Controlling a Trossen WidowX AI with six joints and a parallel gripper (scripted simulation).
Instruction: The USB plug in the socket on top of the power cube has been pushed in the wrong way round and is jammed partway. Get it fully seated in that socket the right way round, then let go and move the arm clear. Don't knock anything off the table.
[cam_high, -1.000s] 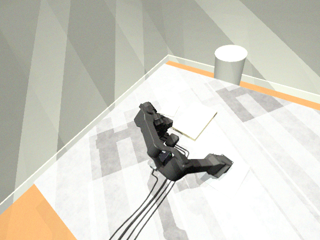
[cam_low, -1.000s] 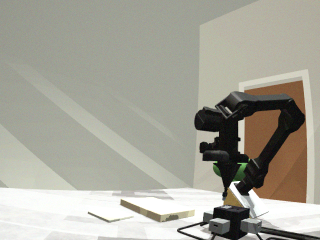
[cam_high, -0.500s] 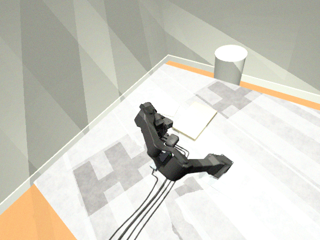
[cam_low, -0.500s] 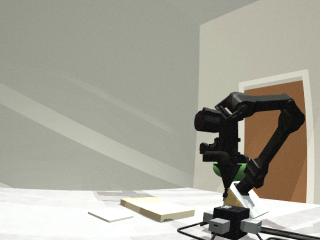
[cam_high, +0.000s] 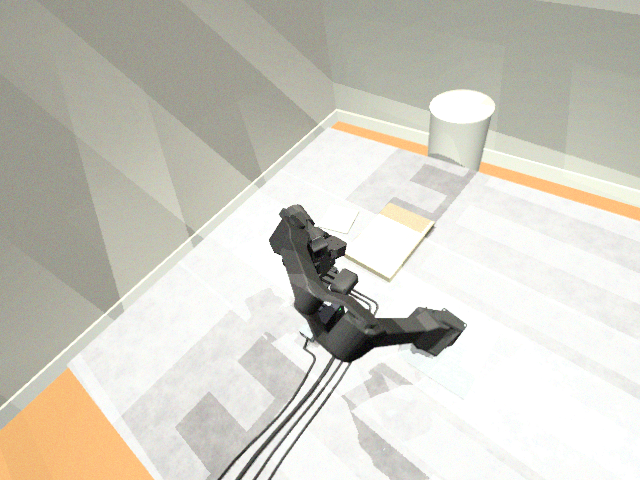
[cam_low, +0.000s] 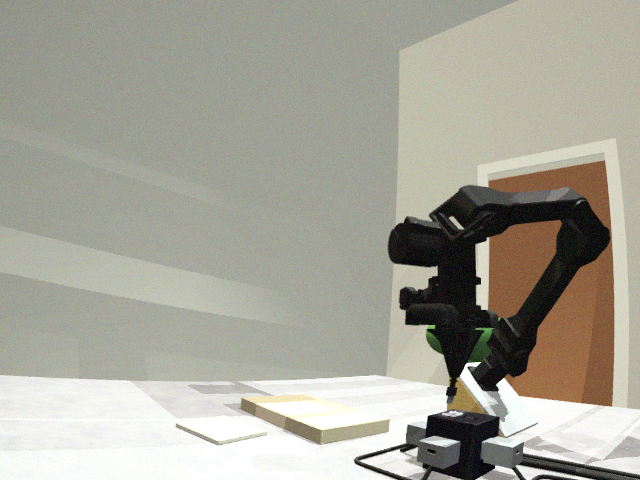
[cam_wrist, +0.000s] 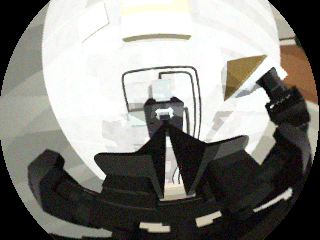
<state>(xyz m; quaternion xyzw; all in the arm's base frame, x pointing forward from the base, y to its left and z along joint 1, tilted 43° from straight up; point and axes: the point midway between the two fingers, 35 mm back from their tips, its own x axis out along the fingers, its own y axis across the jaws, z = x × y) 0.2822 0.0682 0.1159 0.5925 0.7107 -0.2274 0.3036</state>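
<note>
My gripper tip is 2 cm above the black USB plug. Also, from my gripper tip: white tile 23 cm ahead, 27 cm to the right, 13 cm below; cream board 3 cm ahead, 30 cm to the right, 12 cm below.
</note>
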